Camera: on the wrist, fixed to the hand. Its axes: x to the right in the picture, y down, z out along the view.
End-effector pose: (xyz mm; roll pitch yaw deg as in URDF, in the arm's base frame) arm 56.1 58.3 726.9 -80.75 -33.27 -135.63
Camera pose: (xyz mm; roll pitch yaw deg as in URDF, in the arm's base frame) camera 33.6 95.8 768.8 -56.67 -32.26 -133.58
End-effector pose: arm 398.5 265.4 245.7 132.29 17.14 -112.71
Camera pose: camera 447.7 233.2 231.1 156.86 17.24 -114.80
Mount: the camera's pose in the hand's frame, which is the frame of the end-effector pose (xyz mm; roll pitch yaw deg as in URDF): 14.5 -46.9 -35.5 25.17 -1.55 1.26
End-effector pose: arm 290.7 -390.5 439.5 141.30 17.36 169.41
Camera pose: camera 266.8 -445.8 433.6 165.87 17.77 167.36
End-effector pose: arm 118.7 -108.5 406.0 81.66 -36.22 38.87
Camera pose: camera 133.8 -60.0 373.0 107.87 -37.68 37.16
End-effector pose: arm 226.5 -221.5 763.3 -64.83 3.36 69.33
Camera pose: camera 280.9 -224.8 789.8 -39.52 3.84 71.27
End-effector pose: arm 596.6 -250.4 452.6 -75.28 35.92 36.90
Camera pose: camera 650.8 -267.5 473.5 -48.75 36.72 39.17
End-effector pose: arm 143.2 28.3 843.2 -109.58 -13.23 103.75
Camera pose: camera 160.1 33.8 901.1 -84.62 -11.52 104.81
